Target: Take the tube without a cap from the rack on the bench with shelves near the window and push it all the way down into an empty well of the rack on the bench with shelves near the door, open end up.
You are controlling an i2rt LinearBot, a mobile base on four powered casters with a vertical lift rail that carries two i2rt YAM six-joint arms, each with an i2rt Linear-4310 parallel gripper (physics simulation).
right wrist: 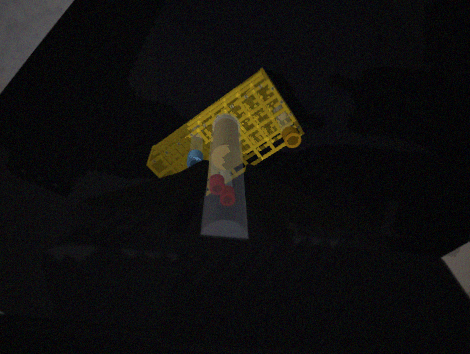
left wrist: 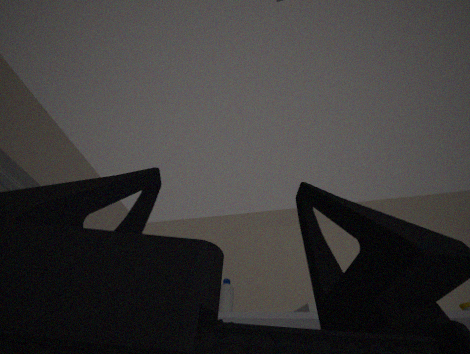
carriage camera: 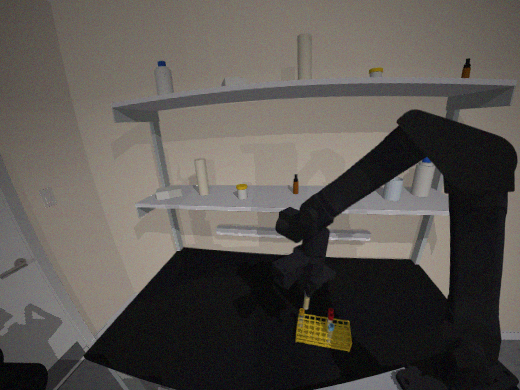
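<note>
The right gripper (carriage camera: 308, 293) is shut on the uncapped tube (carriage camera: 306, 303) (right wrist: 226, 132), which holds tan contents and points rounded end down. The tube hangs above the back edge of the yellow rack (carriage camera: 348, 344) (right wrist: 170, 162), apart from it in the carriage view. In the right wrist view it overlaps the rack, and the fingers are too dark to make out. The rack holds an orange-capped tube (carriage camera: 301, 311) (right wrist: 291, 136) at a corner, red-capped tubes (carriage camera: 330, 312) (right wrist: 216, 184) and a blue-capped tube (carriage camera: 331, 327) (right wrist: 195, 158). The left gripper (left wrist: 230, 182) is open and empty, facing the ceiling.
The rack stands on the black bench top (carriage camera: 200, 320). Behind it are a lower shelf (carriage camera: 220, 202) and an upper shelf (carriage camera: 350, 89) with bottles and jars. The right arm (carriage camera: 475, 240) rises at the right. A door (carriage camera: 30, 300) is at the left.
</note>
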